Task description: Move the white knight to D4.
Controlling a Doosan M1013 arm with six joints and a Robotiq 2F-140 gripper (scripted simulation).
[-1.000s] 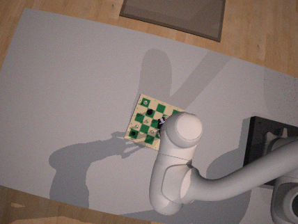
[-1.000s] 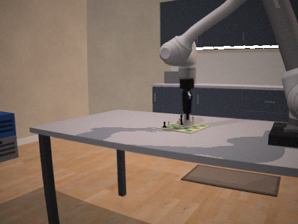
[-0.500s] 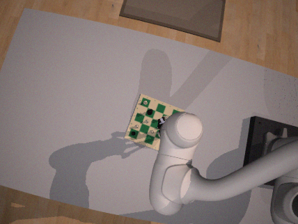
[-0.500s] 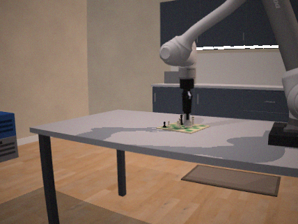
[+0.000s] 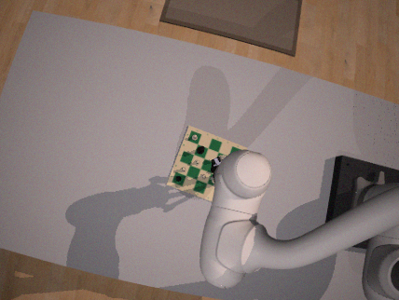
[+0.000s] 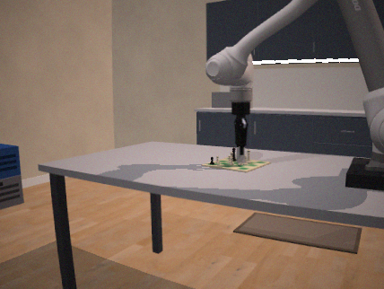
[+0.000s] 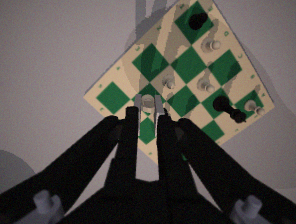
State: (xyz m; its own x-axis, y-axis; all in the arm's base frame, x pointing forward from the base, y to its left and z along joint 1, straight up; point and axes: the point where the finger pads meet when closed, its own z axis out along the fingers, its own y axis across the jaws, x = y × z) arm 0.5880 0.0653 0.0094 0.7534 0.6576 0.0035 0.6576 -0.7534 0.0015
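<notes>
Now: the white knight 30 mm below my hand. From my hand the other things lie so: black pawn (120 mm ahead, 30 mm to the left, 40 mm below); then tall black piece (80 mm ahead, 90 mm to the right, 20 mm below); then green-and-cream chessboard (40 mm ahead, 40 mm to the right, 50 mm below).
</notes>
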